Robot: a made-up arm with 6 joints. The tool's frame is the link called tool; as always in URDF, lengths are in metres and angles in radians. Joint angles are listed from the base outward.
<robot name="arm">
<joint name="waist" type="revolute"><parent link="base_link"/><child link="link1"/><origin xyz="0.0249 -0.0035 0.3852" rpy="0 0 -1.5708"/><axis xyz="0 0 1"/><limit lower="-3.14" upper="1.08"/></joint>
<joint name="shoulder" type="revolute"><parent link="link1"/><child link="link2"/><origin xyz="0.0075 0.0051 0.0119" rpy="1.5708 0 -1.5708"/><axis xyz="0 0 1"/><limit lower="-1.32" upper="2.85"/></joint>
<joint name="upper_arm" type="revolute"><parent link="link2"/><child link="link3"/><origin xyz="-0.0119 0.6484 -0.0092" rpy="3.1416 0 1.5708"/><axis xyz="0 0 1"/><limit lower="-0.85" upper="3.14"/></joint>
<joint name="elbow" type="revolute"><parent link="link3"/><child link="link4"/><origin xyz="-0.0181 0.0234 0.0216" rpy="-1.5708 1.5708 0"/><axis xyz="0 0 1"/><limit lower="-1.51" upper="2.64"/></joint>
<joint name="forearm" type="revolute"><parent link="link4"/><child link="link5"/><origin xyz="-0.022 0.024 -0.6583" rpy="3.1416 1.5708 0"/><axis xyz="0 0 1"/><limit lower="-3.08" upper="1.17"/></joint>
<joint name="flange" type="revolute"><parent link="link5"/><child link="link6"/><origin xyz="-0.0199 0.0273 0.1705" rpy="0 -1.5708 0"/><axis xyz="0 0 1"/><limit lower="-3.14" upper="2.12"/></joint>
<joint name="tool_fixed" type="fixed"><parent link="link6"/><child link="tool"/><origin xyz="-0.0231 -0.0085 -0.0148" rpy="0 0 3.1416"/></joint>
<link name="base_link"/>
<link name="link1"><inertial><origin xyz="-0.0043 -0.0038 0.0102"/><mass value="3.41"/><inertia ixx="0.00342" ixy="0" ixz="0" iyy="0.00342" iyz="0" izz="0.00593"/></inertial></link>
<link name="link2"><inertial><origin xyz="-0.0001 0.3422 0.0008"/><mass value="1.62"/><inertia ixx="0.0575" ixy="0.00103" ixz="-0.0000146" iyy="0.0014" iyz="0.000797" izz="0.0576"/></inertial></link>
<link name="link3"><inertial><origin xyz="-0.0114 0.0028 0.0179"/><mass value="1.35"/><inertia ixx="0.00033" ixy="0" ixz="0" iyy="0.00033" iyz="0" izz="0.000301"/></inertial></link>
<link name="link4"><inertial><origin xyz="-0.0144 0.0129 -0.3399"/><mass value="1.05"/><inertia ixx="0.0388" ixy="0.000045" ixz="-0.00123" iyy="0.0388" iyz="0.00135" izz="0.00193"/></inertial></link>
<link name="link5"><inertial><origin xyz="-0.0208 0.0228 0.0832"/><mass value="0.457"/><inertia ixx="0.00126" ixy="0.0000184" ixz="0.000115" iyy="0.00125" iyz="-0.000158" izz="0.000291"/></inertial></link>
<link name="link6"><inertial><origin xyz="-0.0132 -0.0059 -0.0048"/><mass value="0.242"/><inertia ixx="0.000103" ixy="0" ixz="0" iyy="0.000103" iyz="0" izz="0.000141"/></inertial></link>
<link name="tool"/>
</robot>
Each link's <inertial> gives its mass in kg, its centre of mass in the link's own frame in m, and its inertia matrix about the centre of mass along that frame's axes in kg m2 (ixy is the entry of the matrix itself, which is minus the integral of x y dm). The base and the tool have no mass. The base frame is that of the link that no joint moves.
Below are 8 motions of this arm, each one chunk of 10 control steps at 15 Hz.
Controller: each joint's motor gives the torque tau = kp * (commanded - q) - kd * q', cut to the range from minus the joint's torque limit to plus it. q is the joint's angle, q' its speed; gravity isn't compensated. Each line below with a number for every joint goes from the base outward.
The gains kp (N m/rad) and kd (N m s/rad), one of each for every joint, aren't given. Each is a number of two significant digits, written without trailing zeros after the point. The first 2 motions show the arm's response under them.
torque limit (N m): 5.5 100 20 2.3 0.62 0.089
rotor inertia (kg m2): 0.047 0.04 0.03 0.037 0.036 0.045
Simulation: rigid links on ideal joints. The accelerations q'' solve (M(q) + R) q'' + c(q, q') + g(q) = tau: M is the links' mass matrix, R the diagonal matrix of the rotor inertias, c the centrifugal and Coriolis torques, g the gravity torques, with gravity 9.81 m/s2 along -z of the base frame. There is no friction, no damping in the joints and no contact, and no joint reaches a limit. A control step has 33 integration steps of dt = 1/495 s. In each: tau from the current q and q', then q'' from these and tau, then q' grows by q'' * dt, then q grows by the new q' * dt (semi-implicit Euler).
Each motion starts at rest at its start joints. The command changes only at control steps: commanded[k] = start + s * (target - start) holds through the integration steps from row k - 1 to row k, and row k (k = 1, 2, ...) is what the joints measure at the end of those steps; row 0 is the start. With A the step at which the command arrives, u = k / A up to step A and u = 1 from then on. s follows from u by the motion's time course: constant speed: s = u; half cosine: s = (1 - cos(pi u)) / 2; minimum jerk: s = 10 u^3 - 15 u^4 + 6 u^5; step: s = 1 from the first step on.
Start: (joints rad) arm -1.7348 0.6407 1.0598 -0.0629 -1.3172 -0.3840
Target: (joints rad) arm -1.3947 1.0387 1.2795 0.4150 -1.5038 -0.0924
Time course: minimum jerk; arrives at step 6
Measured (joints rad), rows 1 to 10:
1: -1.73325 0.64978 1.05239 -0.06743 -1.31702 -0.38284
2: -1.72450 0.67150 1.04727 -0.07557 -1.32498 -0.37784
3: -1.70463 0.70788 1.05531 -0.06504 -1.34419 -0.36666
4: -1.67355 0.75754 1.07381 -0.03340 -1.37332 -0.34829
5: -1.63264 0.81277 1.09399 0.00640 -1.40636 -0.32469
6: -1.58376 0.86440 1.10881 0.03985 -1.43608 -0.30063
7: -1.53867 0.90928 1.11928 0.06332 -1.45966 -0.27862
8: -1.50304 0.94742 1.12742 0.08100 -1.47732 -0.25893
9: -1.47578 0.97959 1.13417 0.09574 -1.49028 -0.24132
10: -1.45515 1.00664 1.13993 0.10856 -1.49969 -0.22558
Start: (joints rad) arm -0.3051 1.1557 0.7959 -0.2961 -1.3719 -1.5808
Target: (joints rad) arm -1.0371 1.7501 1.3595 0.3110 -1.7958 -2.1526
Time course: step
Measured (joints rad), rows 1 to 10:
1: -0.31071 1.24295 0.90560 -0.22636 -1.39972 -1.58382
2: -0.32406 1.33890 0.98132 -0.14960 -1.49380 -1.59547
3: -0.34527 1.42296 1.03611 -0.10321 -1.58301 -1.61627
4: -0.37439 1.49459 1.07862 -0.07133 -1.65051 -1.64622
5: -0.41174 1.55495 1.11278 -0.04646 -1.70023 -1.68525
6: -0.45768 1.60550 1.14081 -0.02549 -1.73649 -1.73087
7: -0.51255 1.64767 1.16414 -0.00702 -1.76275 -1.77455
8: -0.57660 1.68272 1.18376 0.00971 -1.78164 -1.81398
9: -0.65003 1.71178 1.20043 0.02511 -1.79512 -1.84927
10: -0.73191 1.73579 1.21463 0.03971 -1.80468 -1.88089
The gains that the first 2 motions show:
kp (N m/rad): 260 280 74 4.8 7.2 2.2
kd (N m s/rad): 69 110 23 1.8 1.7 1.4
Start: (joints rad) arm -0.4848 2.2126 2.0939 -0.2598 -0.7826 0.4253
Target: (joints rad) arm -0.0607 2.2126 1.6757 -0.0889 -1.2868 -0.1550
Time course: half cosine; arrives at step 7
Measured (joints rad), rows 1 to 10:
1: -0.48157 2.22140 2.08188 -0.26421 -0.78864 0.42363
2: -0.47153 2.23381 2.05255 -0.28112 -0.80838 0.41799
3: -0.45071 2.24501 2.01127 -0.29527 -0.84770 0.40626
4: -0.41762 2.25438 1.95999 -0.30138 -0.90629 0.38786
5: -0.37159 2.26225 1.90237 -0.30079 -0.97813 0.36259
6: -0.31284 2.26900 1.84440 -0.29737 -1.05307 0.33012
7: -0.25351 2.27484 1.79342 -0.29780 -1.11965 0.28957
8: -0.20482 2.27991 1.75236 -0.30037 -1.17131 0.24481
9: -0.16818 2.28406 1.71986 -0.30172 -1.20948 0.20304
10: -0.14151 2.28742 1.69422 -0.30070 -1.23741 0.16539

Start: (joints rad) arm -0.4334 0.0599 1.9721 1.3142 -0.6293 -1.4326
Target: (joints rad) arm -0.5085 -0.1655 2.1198 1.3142 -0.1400 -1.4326
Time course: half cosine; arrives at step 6
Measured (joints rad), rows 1 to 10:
1: -0.43437 0.05862 1.97869 1.31499 -0.61739 -1.43241
2: -0.43815 0.05165 1.98877 1.31590 -0.58680 -1.43216
3: -0.44522 0.03734 2.00337 1.31607 -0.53438 -1.43189
4: -0.45489 0.01576 2.02335 1.31648 -0.46357 -1.43174
5: -0.46556 -0.01070 2.04760 1.31844 -0.38558 -1.43186
6: -0.47512 -0.03784 2.07310 1.32284 -0.31568 -1.43236
7: -0.48266 -0.06239 2.09639 1.32879 -0.26223 -1.43314
8: -0.48854 -0.08355 2.11587 1.33459 -0.22332 -1.43400
9: -0.49311 -0.10158 2.13179 1.33963 -0.19512 -1.43483
10: -0.49665 -0.11690 2.14473 1.34382 -0.17470 -1.43561

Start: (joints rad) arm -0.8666 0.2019 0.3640 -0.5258 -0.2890 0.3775
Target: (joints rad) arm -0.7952 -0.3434 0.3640 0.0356 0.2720 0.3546
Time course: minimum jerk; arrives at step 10
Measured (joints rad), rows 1 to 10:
1: -0.86679 0.20568 0.35062 -0.53573 -0.28624 0.37797
2: -0.86588 0.20847 0.33204 -0.55817 -0.27724 0.37924
3: -0.86329 0.20325 0.31475 -0.57485 -0.25716 0.38059
4: -0.85873 0.18625 0.29987 -0.57758 -0.22140 0.38165
5: -0.85220 0.15613 0.28791 -0.56368 -0.16885 0.38226
6: -0.84416 0.11416 0.27924 -0.53383 -0.10257 0.38232
7: -0.83549 0.06394 0.27390 -0.49150 -0.02911 0.38184
8: -0.82717 0.01060 0.27158 -0.44207 0.04312 0.38090
9: -0.82010 -0.04063 0.27154 -0.39167 0.10630 0.37963
10: -0.81462 -0.08608 0.27271 -0.34555 0.15595 0.37822

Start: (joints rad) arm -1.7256 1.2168 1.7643 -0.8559 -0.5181 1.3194
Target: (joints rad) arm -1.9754 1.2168 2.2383 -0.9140 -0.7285 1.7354
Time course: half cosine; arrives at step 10
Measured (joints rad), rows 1 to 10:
1: -1.72665 1.22751 1.75888 -0.85930 -0.51711 1.32009
2: -1.73043 1.24330 1.74954 -0.87723 -0.51765 1.32345
3: -1.73831 1.25846 1.74883 -0.90112 -0.52300 1.33073
4: -1.75125 1.27173 1.76023 -0.92457 -0.53416 1.34272
5: -1.76965 1.28289 1.78376 -0.94522 -0.55085 1.35977
6: -1.79321 1.29203 1.81758 -0.96206 -0.57190 1.38170
7: -1.82064 1.29929 1.85868 -0.97435 -0.59558 1.40771
8: -1.84964 1.30484 1.90325 -0.98157 -0.61975 1.43636
9: -1.87746 1.30889 1.94717 -0.98390 -0.64213 1.46585
10: -1.90160 1.31167 1.98632 -0.98207 -0.66063 1.49420

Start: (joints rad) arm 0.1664 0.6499 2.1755 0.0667 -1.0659 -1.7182
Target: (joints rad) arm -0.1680 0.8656 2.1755 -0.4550 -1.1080 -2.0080
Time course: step
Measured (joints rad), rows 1 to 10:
1: 0.14329 0.68092 2.19181 0.03086 -1.06734 -1.72206
2: 0.08950 0.71939 2.18652 -0.04472 -1.07017 -1.73289
3: 0.03159 0.75466 2.17707 -0.12372 -1.07381 -1.75117
4: -0.01388 0.78500 2.16827 -0.19198 -1.07672 -1.77553
5: -0.04920 0.81081 2.16069 -0.24918 -1.07890 -1.79942
6: -0.07659 0.83271 2.15430 -0.29663 -1.08050 -1.82114
7: -0.09777 0.85127 2.14894 -0.33590 -1.08170 -1.84068
8: -0.11412 0.86699 2.14445 -0.36843 -1.08262 -1.85822
9: -0.12671 0.88032 2.14068 -0.39541 -1.08334 -1.87396
10: -0.13638 0.89161 2.13751 -0.41782 -1.08392 -1.88809

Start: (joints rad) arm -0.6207 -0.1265 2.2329 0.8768 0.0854 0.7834
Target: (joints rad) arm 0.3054 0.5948 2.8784 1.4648 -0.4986 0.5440
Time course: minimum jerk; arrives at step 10
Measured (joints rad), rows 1 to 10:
1: -0.61865 -0.12785 2.24362 0.88560 0.08579 0.78342
2: -0.60786 -0.12675 2.26415 0.91026 0.07920 0.78285
3: -0.58069 -0.11569 2.29635 0.94722 0.05923 0.78039
4: -0.53138 -0.08989 2.34315 0.99547 0.02211 0.77499
5: -0.45654 -0.04758 2.40453 1.05260 -0.03213 0.76618
6: -0.35864 0.00969 2.47680 1.11318 -0.09954 0.75406
7: -0.24742 0.07745 2.55339 1.17083 -0.17293 0.73928
8: -0.13674 0.14921 2.62669 1.22127 -0.24373 0.72301
9: -0.03945 0.21806 2.69033 1.26328 -0.30448 0.70664
10: 0.03796 0.27910 2.74167 1.29814 -0.35141 0.69121

